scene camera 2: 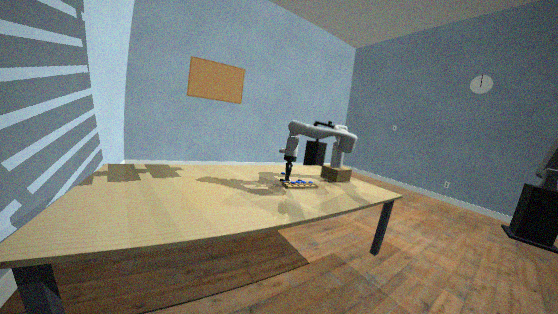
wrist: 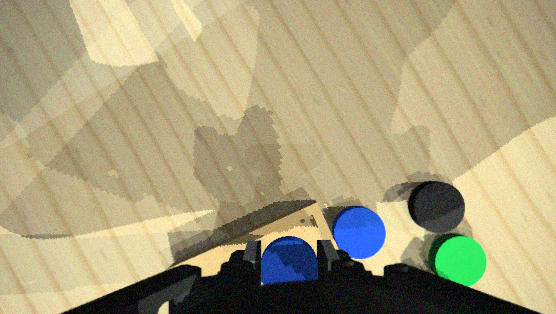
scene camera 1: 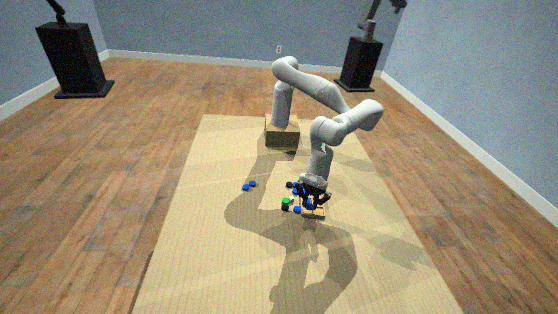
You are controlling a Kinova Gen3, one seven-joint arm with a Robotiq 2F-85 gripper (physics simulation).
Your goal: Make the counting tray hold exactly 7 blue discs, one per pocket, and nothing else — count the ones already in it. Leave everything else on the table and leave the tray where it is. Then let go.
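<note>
My gripper (scene camera 1: 316, 201) (scene camera 2: 286, 179) (wrist: 289, 259) is shut on a blue disc (wrist: 289, 265), low over the wooden counting tray (scene camera 1: 313, 216) (scene camera 2: 301, 187) (wrist: 323, 223), at its near end in scene camera 1. Whether the held disc touches the pocket floor cannot be told. Several blue discs show at the tray in scene camera 2, but the gripper hides much of the tray in scene camera 1, so its filled pockets cannot be counted. A loose blue disc (scene camera 1: 297, 209) (wrist: 360, 233) lies on the table close outside the tray's side wall.
A black disc (scene camera 1: 285, 207) (wrist: 437, 206) and a green disc (scene camera 1: 285, 200) (wrist: 461, 261) lie beyond the loose blue one, with a white cube (scene camera 1: 291, 199) near them. Another black disc (scene camera 1: 289, 185) lies farther back. Two blue discs (scene camera 1: 245, 187) (scene camera 1: 252, 183) lie apart to the left.
</note>
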